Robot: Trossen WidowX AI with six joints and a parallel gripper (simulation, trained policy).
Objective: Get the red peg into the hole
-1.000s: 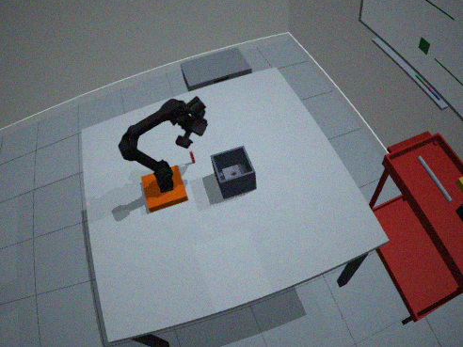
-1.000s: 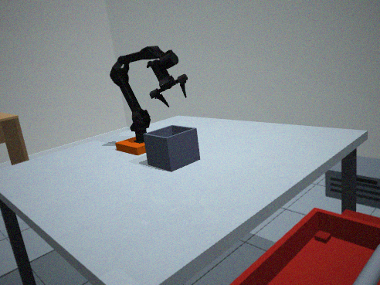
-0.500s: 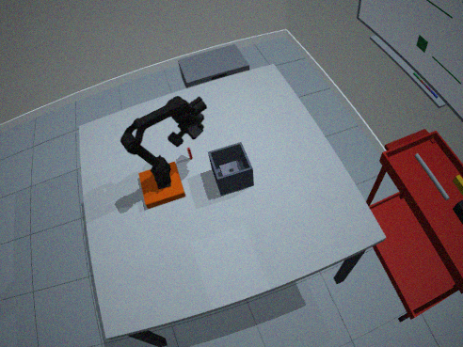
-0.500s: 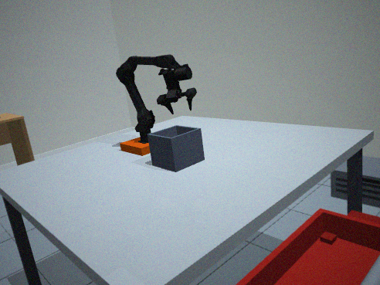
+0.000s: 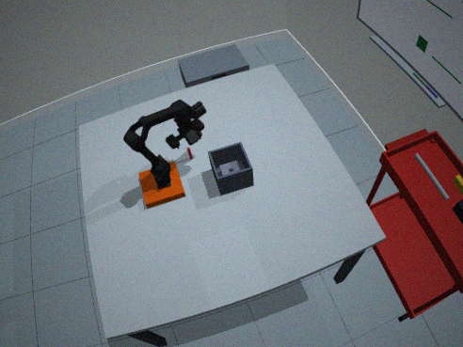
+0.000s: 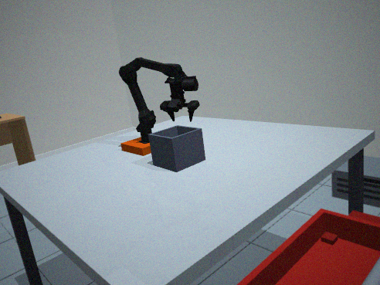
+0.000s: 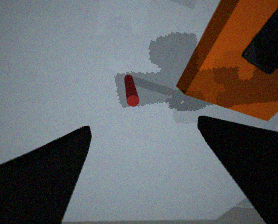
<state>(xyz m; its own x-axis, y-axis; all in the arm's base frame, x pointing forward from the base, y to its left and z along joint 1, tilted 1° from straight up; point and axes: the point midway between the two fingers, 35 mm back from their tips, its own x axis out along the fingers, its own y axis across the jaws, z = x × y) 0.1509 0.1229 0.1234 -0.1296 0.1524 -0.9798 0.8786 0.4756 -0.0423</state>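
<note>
Right now my gripper tip is 90 mm above the red peg and 10 mm short of it. The rest, counted from my gripper tip: grey plate: 180 mm ahead, 170 mm to the right, 80 mm below.
</note>
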